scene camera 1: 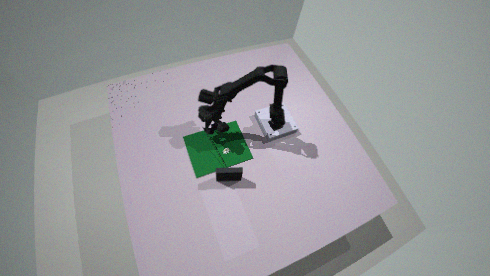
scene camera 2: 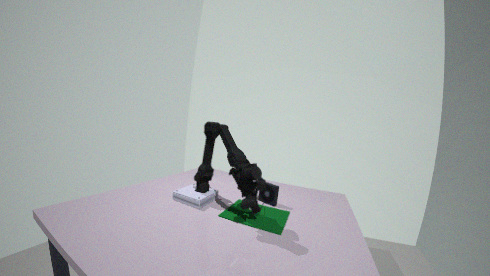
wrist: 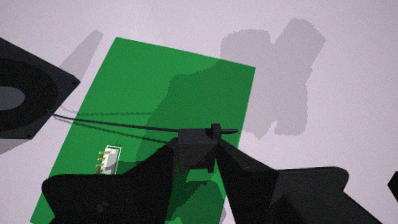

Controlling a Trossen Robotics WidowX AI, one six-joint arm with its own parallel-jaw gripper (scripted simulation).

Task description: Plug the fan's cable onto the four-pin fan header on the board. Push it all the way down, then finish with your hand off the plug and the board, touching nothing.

One and the same spot on a green board: (scene camera 1: 204, 158) is (wrist: 142, 82).
